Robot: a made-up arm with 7 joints.
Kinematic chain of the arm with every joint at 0, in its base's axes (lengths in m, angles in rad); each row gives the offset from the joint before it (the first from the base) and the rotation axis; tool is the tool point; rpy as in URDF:
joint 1: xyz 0 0 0.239 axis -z
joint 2: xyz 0 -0.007 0.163 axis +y
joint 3: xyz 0 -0.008 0.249 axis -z
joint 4: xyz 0 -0.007 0.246 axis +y
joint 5: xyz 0 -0.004 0.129 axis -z
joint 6: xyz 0 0 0.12 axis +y
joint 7: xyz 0 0 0.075 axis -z
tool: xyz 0 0 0 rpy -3.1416 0 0
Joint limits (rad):
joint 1: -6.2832..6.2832
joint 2: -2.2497..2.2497
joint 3: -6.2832..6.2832
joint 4: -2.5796..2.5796
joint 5: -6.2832..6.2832
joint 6: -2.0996..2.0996
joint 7: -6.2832..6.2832
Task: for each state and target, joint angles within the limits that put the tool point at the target. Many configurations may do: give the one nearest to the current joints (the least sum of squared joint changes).
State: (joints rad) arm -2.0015 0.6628 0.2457 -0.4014 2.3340 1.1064 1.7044
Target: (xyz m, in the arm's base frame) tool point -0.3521 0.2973 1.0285
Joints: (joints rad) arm -2.4843 0.8038 0.3760 -0.2725 2.3662 0.9329 1.7044
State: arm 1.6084 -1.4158 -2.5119 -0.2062 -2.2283 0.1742 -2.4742
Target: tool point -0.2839 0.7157 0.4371
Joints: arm 1.3990 -1.7247 -2.4236 -0.6536 -2.2462 0.3376 -2.4742
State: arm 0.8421 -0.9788 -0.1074 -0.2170 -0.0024 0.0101 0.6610
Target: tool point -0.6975 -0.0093 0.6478
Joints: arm 0.1464 -0.8959 -0.3393 -0.8784 -0.0130 -0.1715 0.6610
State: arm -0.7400 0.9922 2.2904 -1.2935 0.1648 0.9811 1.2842
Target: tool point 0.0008 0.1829 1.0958
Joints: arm -0.6786 -0.0203 2.3572 -1.0536 0.1204 1.2441 1.2842
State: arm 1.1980 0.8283 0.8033 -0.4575 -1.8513 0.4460 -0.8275
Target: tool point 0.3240 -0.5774 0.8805
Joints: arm 1.0681 0.9663 0.8042 -0.0730 -1.8385 0.1783 -0.8275
